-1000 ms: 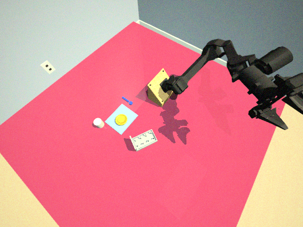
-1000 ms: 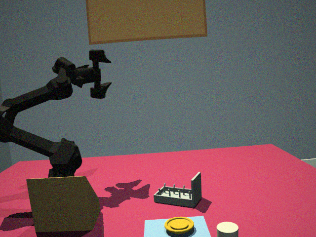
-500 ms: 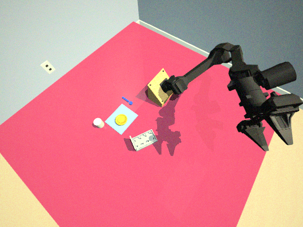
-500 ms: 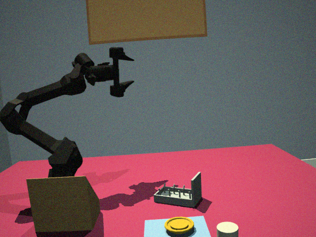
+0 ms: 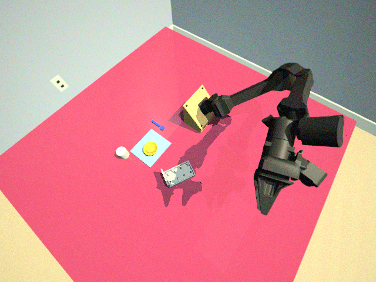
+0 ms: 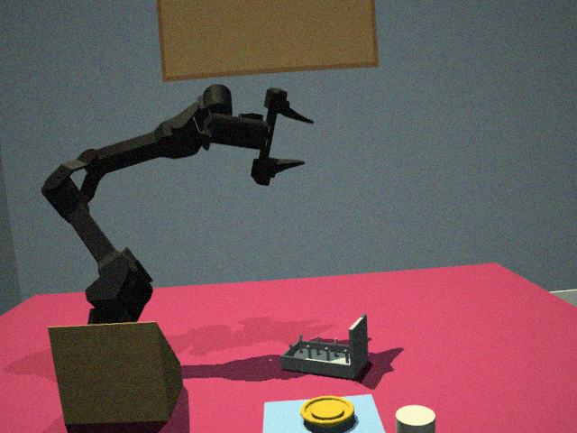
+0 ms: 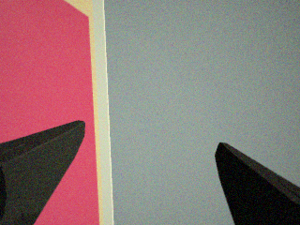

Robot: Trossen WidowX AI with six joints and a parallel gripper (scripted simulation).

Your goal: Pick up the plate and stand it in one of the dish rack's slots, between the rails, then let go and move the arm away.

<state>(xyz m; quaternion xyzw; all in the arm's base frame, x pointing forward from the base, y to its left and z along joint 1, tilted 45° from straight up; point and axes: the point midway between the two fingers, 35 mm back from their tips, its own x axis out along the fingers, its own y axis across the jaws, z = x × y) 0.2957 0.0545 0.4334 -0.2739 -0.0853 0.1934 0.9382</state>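
My gripper tip is 430 mm to the left of the plate and 350 mm above it. Round my gripper tip: light blue sheet 10 mm behind, 440 mm to the right, 360 mm below; cream cup 90 mm ahead, 510 mm to the right, 340 mm below; dish rack 250 mm to the right, 340 mm below.
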